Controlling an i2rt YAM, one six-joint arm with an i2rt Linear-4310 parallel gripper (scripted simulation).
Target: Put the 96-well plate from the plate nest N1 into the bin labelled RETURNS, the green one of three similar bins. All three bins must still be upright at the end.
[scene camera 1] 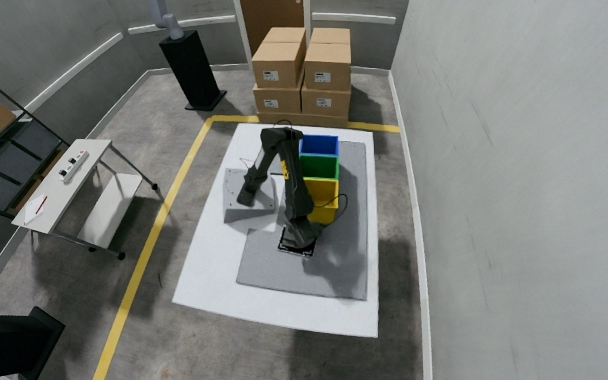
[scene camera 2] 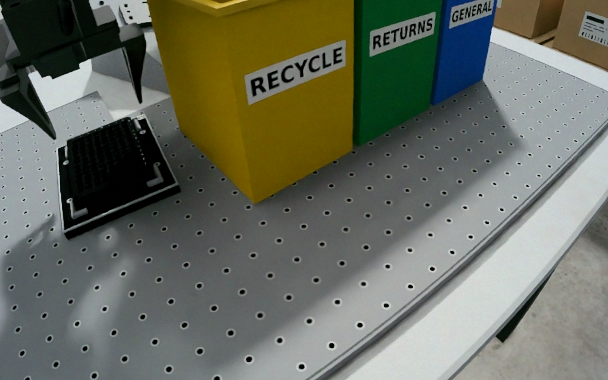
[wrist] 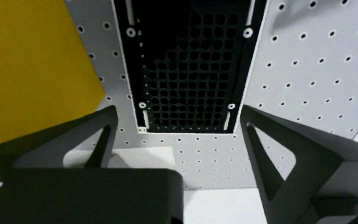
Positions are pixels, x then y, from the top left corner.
Labels:
green returns bin: scene camera 1 313, 166; scene camera 2 394, 55; not seen in the wrist view (out of frame)

